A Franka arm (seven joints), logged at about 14 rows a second.
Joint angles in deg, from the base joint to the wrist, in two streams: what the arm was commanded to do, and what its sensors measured. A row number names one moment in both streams.
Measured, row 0:
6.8, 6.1, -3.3, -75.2, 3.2, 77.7, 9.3
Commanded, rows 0 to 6:
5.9, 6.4, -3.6, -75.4, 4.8, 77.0, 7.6
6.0, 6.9, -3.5, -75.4, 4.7, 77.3, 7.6
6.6, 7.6, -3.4, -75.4, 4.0, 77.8, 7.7
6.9, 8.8, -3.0, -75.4, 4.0, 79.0, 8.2
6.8, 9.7, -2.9, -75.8, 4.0, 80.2, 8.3
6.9, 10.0, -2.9, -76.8, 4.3, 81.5, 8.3
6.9, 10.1, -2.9, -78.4, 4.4, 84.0, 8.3
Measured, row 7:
6.8, 9.5, -2.8, -76.3, 3.2, 80.6, 8.9
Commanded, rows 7 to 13:
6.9, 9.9, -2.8, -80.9, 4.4, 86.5, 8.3
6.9, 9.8, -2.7, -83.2, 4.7, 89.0, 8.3
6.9, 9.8, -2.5, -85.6, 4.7, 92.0, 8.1
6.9, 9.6, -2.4, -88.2, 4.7, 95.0, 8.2
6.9, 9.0, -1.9, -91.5, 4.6, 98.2, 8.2
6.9, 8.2, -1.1, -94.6, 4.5, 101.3, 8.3
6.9, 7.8, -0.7, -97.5, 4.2, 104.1, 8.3
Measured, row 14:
6.8, 11.1, -1.6, -90.0, 3.3, 98.6, 8.9
